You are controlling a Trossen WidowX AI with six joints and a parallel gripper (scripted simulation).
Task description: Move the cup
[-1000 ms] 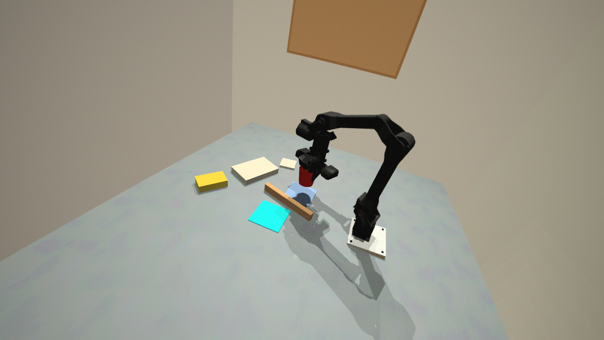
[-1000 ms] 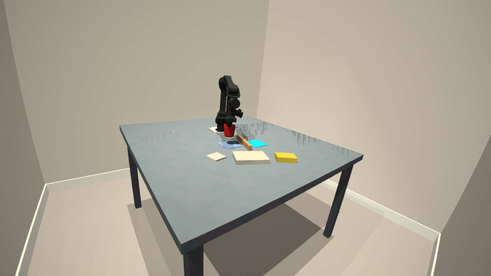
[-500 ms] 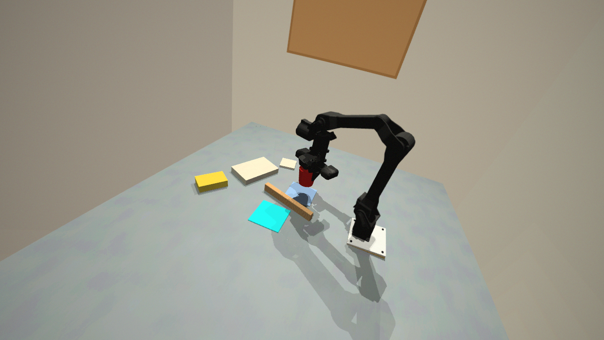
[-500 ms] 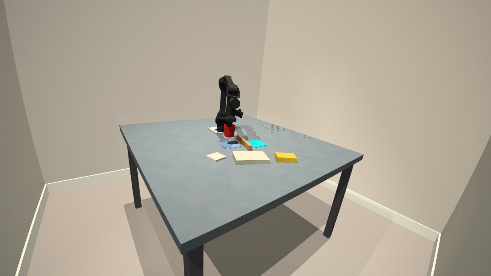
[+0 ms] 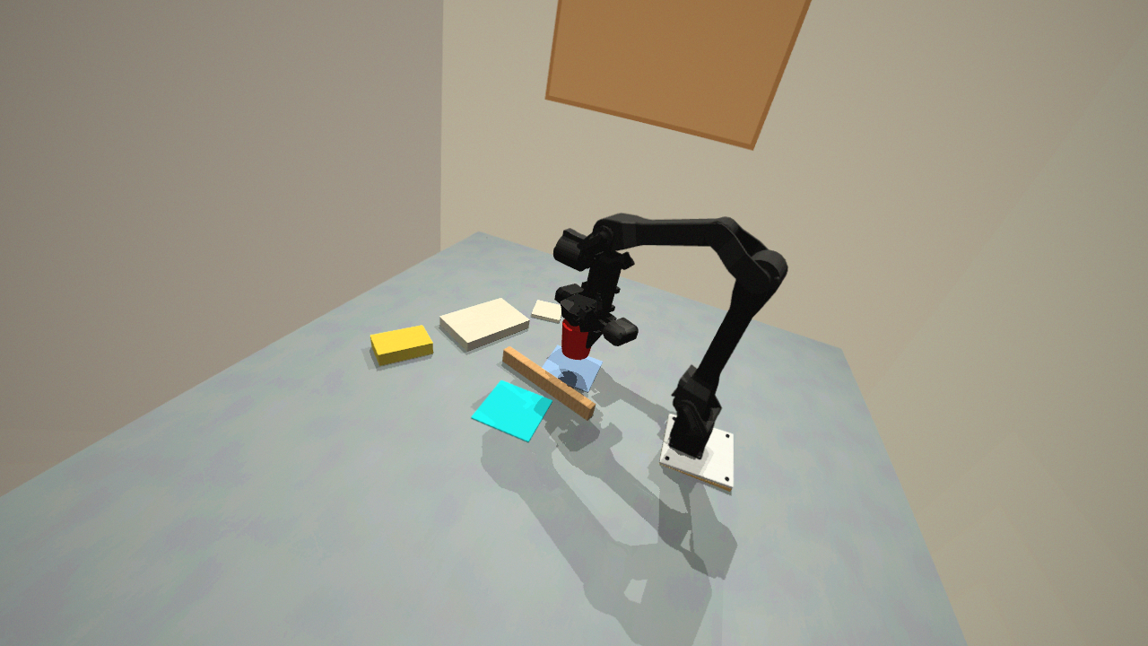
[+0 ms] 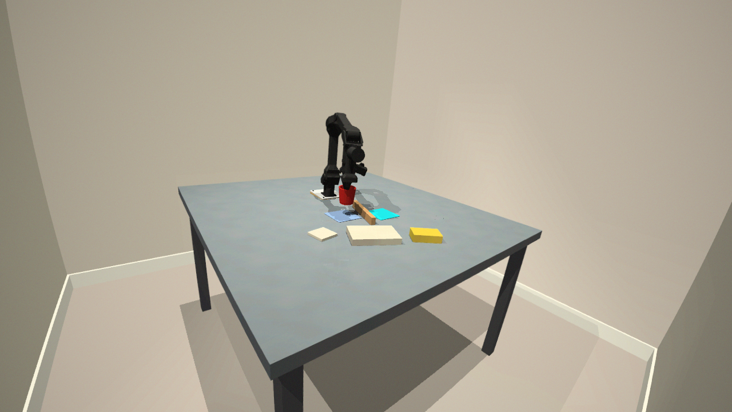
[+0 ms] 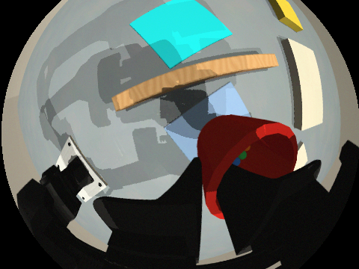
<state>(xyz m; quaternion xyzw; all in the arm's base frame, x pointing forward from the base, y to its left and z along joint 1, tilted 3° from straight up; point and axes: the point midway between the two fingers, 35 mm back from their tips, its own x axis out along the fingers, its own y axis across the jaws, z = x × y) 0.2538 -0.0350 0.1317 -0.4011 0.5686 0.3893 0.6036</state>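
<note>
Now: gripper tip 60 mm short of the cyan pad, 160 mm to the right of it and 100 mm above it. Round my gripper tip: orange wooden bar: 50 mm ahead, 70 mm to the left, 90 mm below; then light blue pad: 30 mm ahead, 30 mm to the right, 100 mm below; then red cup: 30 mm ahead, 10 mm to the right.
</note>
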